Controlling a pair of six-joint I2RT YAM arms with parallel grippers.
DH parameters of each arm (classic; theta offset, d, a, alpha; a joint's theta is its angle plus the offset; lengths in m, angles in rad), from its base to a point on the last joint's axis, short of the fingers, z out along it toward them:
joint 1: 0 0.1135 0.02 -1.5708
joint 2: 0 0 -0.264 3.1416
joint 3: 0.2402 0 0.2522 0
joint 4: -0.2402 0 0.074 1.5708
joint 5: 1.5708 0 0 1.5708
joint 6: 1.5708 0.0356 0 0
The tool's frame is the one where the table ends.
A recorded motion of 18 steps. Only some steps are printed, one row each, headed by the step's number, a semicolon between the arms.
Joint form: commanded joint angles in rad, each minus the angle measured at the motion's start. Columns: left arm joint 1, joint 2, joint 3, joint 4, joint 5, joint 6; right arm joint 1, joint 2, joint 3, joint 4, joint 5, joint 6.
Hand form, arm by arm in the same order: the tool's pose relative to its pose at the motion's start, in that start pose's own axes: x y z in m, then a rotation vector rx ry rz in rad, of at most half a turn. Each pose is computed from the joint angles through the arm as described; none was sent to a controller.
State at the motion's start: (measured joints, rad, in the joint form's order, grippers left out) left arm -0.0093 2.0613 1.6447 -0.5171 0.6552 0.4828; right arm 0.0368 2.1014 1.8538 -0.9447 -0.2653 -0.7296
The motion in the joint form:
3: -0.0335 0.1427 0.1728 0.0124 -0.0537 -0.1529; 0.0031 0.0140 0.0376 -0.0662 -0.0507 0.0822
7: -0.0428 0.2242 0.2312 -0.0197 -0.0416 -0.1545; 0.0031 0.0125 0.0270 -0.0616 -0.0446 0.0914
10: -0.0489 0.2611 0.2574 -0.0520 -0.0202 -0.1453; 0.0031 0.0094 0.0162 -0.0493 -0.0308 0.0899
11: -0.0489 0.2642 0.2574 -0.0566 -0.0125 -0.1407; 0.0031 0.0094 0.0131 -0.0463 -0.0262 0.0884
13: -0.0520 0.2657 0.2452 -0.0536 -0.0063 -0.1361; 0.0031 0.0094 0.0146 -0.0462 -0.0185 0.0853
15: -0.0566 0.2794 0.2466 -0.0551 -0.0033 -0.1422; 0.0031 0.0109 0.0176 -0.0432 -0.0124 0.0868
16: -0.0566 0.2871 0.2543 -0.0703 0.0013 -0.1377; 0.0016 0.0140 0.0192 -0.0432 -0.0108 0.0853
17: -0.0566 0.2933 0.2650 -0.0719 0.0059 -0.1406; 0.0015 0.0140 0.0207 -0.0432 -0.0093 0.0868
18: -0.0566 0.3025 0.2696 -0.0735 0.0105 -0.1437; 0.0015 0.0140 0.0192 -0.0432 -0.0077 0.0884
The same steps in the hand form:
3: -0.0171 0.0164 0.0330 -0.0379 -0.0042 -0.1065; -0.0024 0.0030 -0.0023 -0.0665 -0.0007 0.0916
7: -0.0080 0.0237 0.0557 -0.0029 0.0347 -0.1342; -0.0008 0.0035 -0.0006 -0.0645 0.0068 0.1019
10: -0.0023 0.0246 0.0665 0.0345 0.0599 -0.1467; 0.0003 0.0034 0.0006 -0.0511 0.0121 0.0989
11: -0.0010 0.0245 0.0675 0.0441 0.0624 -0.1469; 0.0007 0.0033 0.0013 -0.0476 0.0151 0.0973
13: 0.0024 0.0229 0.0704 0.0554 0.0685 -0.1468; 0.0006 0.0030 0.0010 -0.0407 0.0187 0.0936
15: 0.0059 0.0226 0.0761 0.0654 0.0788 -0.1582; 0.0001 0.0023 0.0010 -0.0332 0.0193 0.0938
16: 0.0074 0.0229 0.0776 0.0744 0.0881 -0.1630; 0.0006 0.0014 0.0018 -0.0323 0.0214 0.0940
17: 0.0063 0.0238 0.0784 0.0775 0.0842 -0.1644; 0.0004 0.0012 0.0014 -0.0301 0.0213 0.0952
18: 0.0081 0.0247 0.0809 0.0835 0.0870 -0.1715; 0.0007 0.0013 0.0017 -0.0298 0.0235 0.0971

